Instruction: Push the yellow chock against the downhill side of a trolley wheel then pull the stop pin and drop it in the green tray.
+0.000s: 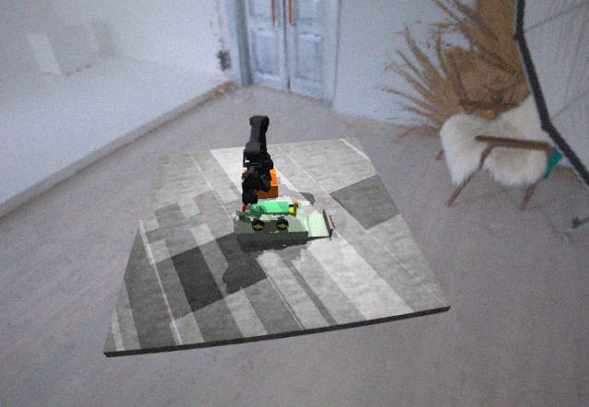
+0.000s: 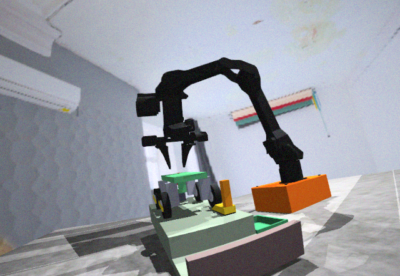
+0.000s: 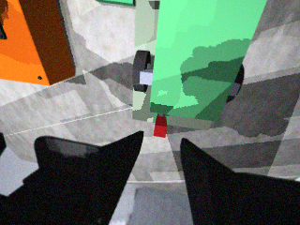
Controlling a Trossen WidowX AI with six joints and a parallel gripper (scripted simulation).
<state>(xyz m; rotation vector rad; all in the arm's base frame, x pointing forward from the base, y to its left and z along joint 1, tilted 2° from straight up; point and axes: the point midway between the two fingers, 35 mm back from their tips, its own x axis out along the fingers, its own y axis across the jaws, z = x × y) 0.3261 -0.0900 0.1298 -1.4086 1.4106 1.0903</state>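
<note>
The red-headed stop pin lies 20 mm to the right of my gripper tip and 50 mm below it. The rest, counted from my gripper tip: pale green ramp 20 mm ahead, 100 mm to the left, 130 mm below; trolley 20 mm ahead, 100 mm to the left, 70 mm below; yellow chock 40 mm behind, 200 mm to the left, 100 mm below.
</note>
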